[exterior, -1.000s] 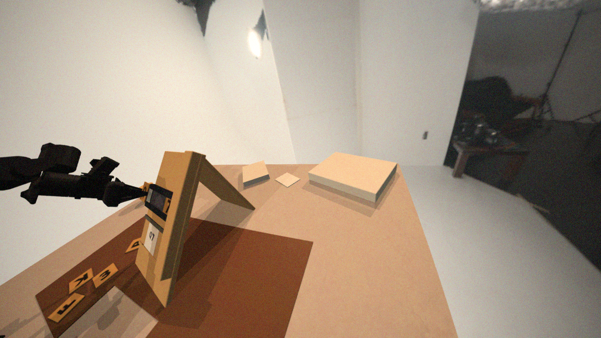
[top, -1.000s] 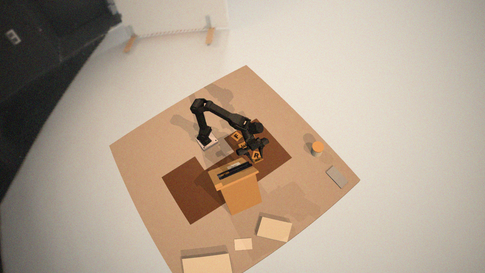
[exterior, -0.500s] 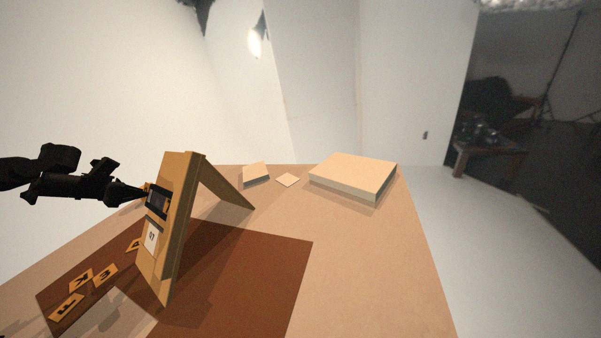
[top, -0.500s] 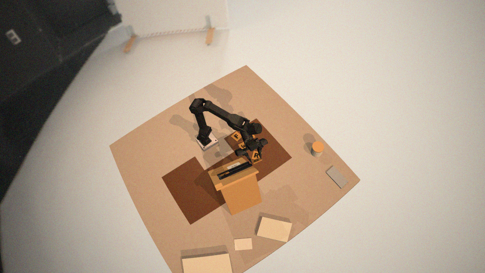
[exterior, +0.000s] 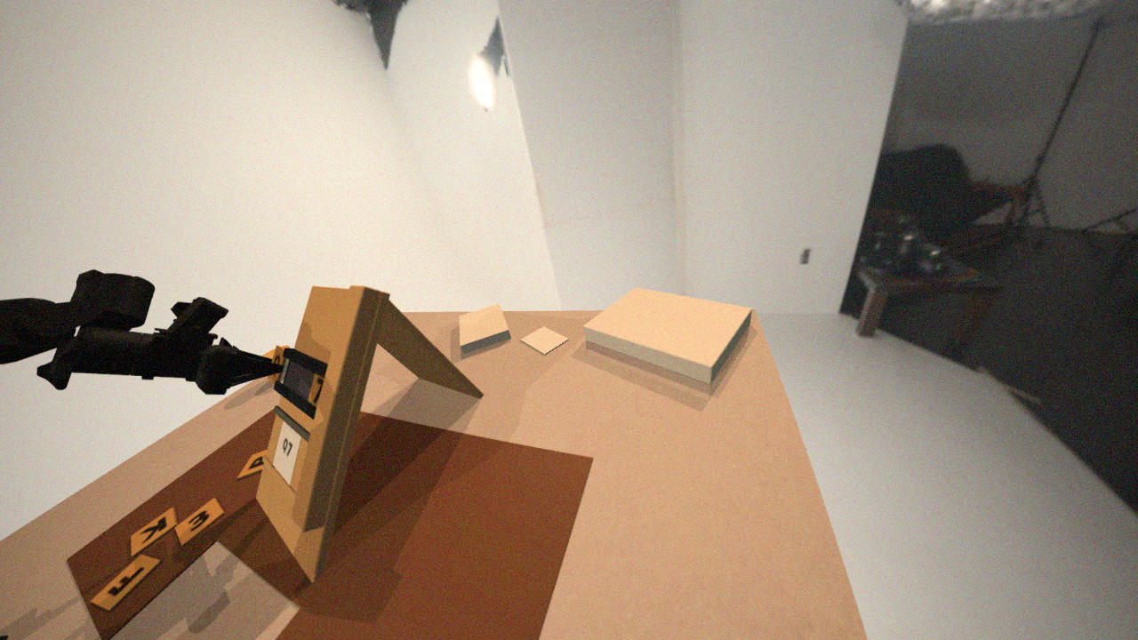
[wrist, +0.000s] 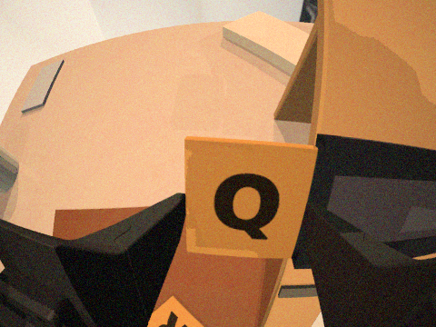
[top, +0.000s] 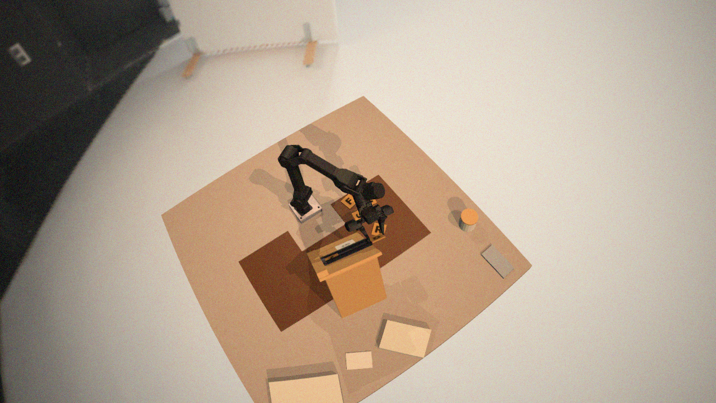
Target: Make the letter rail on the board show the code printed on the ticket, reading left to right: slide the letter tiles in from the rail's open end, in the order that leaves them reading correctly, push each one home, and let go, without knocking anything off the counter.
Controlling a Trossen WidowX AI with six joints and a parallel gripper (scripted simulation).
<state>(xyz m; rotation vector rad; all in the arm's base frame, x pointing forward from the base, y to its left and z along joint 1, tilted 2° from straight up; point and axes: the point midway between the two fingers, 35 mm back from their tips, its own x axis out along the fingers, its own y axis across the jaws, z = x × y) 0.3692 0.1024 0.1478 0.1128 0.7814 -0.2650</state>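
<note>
Right now the white ticket is 90 mm to the right of my gripper tip, 90 mm behind it and 80 mm below it. The rest, counted from my gripper tip: large box: 630 mm to the right, 310 mm ahead, 140 mm below; small card: 360 mm to the right, 300 mm ahead, 160 mm below; grey block: 390 mm ahead, 360 mm to the left, 160 mm below.
</note>
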